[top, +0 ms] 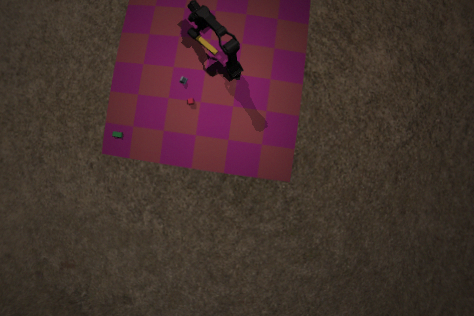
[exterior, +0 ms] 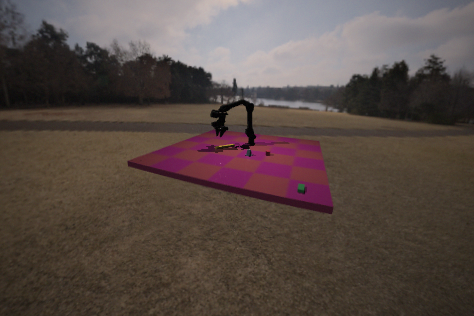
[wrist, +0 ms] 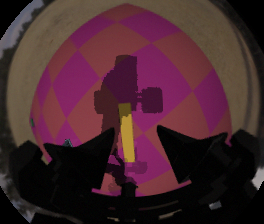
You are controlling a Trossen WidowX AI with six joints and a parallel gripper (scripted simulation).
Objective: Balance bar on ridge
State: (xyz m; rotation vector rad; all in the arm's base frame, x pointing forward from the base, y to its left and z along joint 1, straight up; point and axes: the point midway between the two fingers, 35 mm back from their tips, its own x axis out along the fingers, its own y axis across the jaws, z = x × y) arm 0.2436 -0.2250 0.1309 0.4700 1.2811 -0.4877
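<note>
Right now my gripper tip is 9 cm above the yellow bar, 5 cm to the right of it and 3 cm past it. Also, from my gripper tip: small red cube: 45 cm to the left, 8 cm below, 1 cm ahead; green block: 73 cm to the left, 49 cm ahead, 9 cm below.
</note>
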